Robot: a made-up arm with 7 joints. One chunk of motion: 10 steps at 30 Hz.
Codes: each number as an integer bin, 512 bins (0 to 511) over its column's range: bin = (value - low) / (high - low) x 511, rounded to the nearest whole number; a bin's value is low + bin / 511 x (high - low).
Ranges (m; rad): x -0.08..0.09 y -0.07..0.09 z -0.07..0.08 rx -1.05..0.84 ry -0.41..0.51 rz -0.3..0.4
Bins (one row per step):
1: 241 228 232 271 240 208
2: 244 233 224 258 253 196
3: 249 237 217 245 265 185
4: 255 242 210 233 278 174
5: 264 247 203 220 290 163
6: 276 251 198 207 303 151
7: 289 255 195 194 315 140
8: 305 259 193 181 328 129
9: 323 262 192 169 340 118
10: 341 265 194 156 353 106
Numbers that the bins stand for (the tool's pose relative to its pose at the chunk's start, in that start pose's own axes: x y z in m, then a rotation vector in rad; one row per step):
1: 0.0002 0.0014 -0.0019 -0.0477 0.0221 -0.0151
2: 0.0012 0.0030 -0.0042 -0.0958 0.0455 -0.0315
3: 0.0028 0.0042 -0.0063 -0.1438 0.0671 -0.0466
4: 0.0048 0.0058 -0.0084 -0.1882 0.0905 -0.0616
5: 0.0078 0.0073 -0.0104 -0.2363 0.1121 -0.0767
6: 0.0118 0.0086 -0.0119 -0.2844 0.1355 -0.0932
7: 0.0161 0.0098 -0.0128 -0.3325 0.1571 -0.1082
8: 0.0215 0.0111 -0.0133 -0.3805 0.1805 -0.1233
9: 0.0275 0.0120 -0.0136 -0.4249 0.2021 -0.1384
10: 0.0334 0.0130 -0.0131 -0.4730 0.2255 -0.1548

